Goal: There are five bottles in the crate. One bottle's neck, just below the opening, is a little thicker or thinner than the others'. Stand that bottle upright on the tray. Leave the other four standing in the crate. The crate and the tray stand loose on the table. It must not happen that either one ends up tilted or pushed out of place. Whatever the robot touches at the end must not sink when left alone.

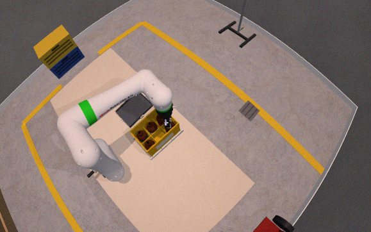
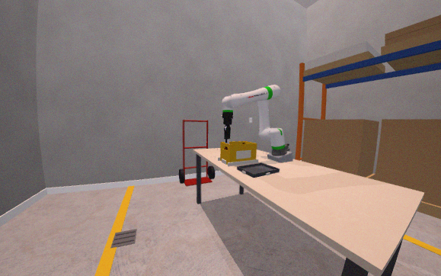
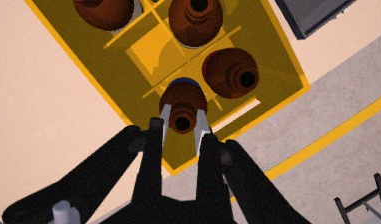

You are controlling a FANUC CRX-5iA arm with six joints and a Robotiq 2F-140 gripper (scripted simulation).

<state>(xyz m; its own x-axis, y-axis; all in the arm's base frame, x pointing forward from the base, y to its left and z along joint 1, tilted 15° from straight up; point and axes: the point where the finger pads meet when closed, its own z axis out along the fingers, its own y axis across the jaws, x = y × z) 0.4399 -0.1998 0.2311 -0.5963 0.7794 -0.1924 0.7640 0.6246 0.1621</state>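
Right now the yellow crate is 90 mm behind my hand, 60 mm to the left of it and 90 mm below it. The rest, counted from my hand: dark tray: 50 mm behind, 340 mm to the left, 160 mm below; brown bottle: 80 mm behind, 100 mm to the left, 90 mm below.
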